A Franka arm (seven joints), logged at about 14 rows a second.
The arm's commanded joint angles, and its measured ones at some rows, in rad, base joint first. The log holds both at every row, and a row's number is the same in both.
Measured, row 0: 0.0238 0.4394 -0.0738 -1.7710 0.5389 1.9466 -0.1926
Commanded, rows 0 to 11: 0.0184 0.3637 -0.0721 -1.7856 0.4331 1.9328 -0.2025; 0.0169 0.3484 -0.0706 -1.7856 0.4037 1.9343 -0.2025; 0.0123 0.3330 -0.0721 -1.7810 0.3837 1.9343 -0.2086; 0.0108 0.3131 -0.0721 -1.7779 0.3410 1.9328 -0.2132; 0.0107 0.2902 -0.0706 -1.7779 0.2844 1.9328 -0.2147; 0.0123 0.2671 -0.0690 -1.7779 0.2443 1.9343 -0.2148; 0.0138 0.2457 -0.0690 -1.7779 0.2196 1.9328 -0.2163; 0.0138 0.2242 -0.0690 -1.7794 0.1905 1.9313 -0.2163; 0.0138 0.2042 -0.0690 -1.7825 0.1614 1.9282 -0.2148; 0.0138 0.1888 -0.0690 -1.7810 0.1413 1.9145 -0.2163; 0.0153 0.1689 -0.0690 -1.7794 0.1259 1.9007 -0.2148; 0.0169 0.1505 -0.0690 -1.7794 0.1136 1.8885 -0.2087
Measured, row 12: 0.0197 0.2027 -0.0758 -1.7630 0.1568 1.9118 -0.2053
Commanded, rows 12 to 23: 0.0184 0.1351 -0.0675 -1.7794 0.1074 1.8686 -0.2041; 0.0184 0.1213 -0.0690 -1.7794 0.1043 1.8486 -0.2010; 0.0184 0.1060 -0.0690 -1.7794 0.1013 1.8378 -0.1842; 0.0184 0.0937 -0.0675 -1.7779 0.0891 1.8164 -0.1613; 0.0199 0.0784 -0.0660 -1.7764 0.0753 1.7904 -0.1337; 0.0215 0.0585 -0.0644 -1.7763 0.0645 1.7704 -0.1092; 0.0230 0.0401 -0.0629 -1.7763 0.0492 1.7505 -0.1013; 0.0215 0.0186 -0.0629 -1.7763 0.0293 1.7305 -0.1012; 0.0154 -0.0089 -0.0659 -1.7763 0.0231 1.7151 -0.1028; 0.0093 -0.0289 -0.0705 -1.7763 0.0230 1.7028 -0.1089; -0.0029 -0.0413 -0.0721 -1.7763 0.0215 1.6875 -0.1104; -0.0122 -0.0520 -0.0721 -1.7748 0.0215 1.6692 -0.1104
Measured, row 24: 0.0120 -0.0099 -0.0782 -1.7619 0.0457 1.6976 -0.1250
